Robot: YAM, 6 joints.
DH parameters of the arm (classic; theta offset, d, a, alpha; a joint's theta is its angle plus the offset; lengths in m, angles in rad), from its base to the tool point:
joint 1: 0 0.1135 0.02 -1.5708
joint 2: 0 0 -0.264 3.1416
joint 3: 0.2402 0 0.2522 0
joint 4: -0.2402 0 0.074 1.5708
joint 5: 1.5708 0 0 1.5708
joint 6: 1.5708 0.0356 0 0
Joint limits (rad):
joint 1: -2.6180..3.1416
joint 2: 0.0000..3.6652
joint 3: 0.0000..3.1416
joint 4: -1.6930..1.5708
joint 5: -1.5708..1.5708
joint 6: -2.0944..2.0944
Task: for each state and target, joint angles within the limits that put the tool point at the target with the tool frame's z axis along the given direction. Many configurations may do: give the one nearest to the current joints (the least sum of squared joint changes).
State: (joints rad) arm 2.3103 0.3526 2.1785 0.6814 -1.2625 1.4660
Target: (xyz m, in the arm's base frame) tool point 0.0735 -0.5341 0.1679 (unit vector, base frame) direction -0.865 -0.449 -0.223
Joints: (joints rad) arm 1.7695 0.0025 2.4576 1.3778 -1.2134 1.4660
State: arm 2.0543 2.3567 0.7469 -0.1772 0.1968 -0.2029
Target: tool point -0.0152 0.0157 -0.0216 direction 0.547 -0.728 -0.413
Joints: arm 2.2654 2.6437 0.2893 -0.3609 -0.0458 -0.2029
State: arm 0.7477 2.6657 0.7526 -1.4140 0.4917 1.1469
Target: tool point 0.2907 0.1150 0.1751 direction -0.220 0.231 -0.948
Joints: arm 0.3435 1.8389 1.2511 -1.1186 -0.2958 1.1469
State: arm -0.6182 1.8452 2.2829 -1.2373 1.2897 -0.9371
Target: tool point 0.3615 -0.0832 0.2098 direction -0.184 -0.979 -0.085
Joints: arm -0.1306 2.1570 1.6829 -1.6705 1.4694 -0.9371
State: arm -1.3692 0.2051 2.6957 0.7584 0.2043 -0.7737
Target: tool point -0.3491 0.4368 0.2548 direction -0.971 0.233 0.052
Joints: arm -0.9376 0.0020 2.3437 0.7318 0.7010 -0.7737
